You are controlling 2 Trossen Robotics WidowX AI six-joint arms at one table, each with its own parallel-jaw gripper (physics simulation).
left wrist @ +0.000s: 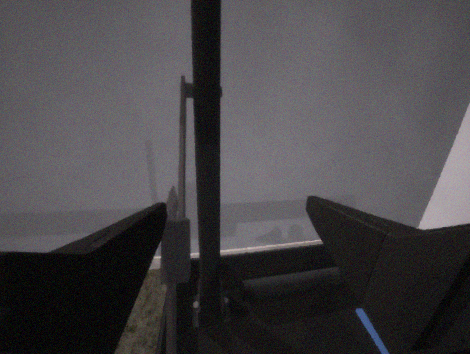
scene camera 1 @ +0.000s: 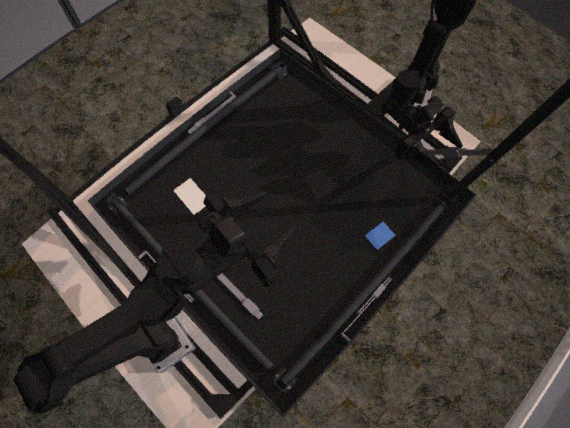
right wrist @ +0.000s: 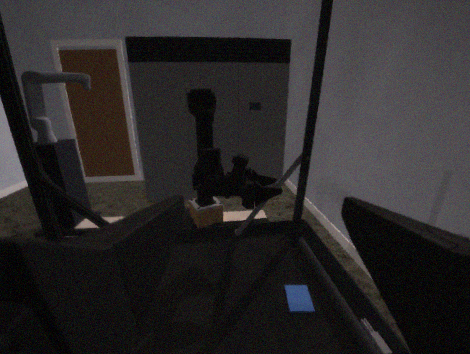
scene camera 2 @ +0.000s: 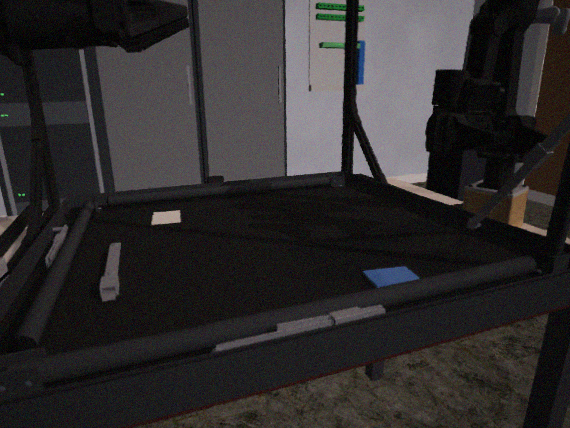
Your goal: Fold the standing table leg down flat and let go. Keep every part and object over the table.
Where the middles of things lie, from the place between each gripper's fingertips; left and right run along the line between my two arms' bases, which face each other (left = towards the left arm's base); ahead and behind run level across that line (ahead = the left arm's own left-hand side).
Now: right hand 150 mm short of the blue square (scene camera 2: 387, 276), 230 mm to the right of it and 340 mm above it.
I see my left gripper 20 cm to the left of the blue square, 18 cm above it and 1 cm past it.
